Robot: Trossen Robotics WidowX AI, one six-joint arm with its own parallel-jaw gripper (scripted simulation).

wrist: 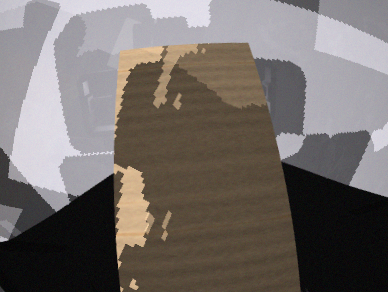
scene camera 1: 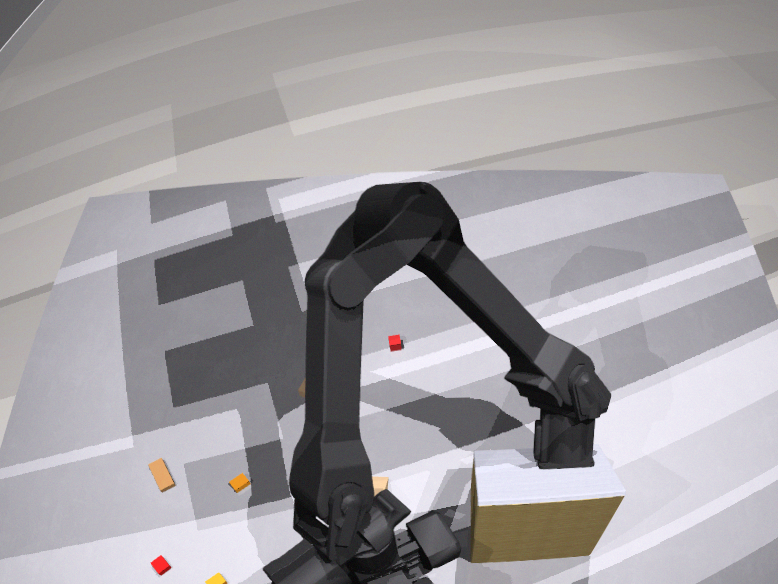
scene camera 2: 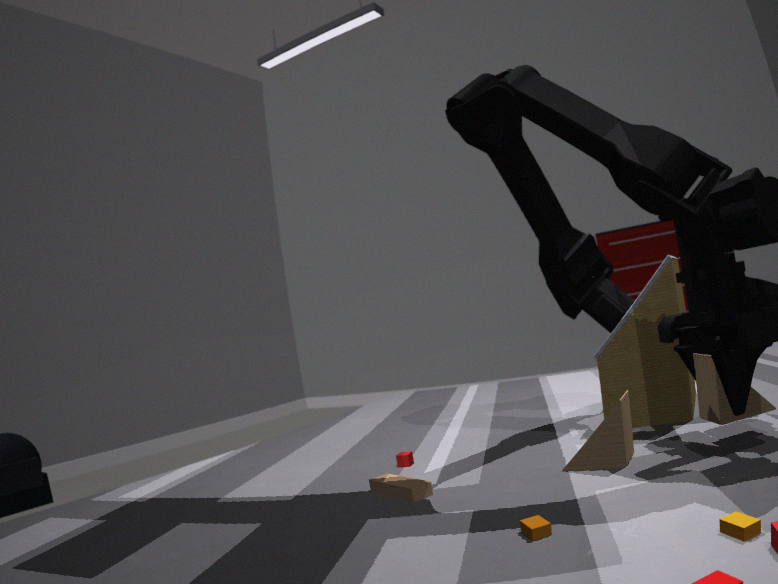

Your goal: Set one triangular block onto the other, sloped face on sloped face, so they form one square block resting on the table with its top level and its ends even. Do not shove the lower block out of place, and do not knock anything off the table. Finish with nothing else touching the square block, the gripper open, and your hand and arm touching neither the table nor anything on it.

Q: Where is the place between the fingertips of my gripper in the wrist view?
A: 193,172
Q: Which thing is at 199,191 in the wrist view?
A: A triangular block.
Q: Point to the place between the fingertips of my gripper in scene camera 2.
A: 727,411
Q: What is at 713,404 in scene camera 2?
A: A triangular block.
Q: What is my gripper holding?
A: A triangular block.
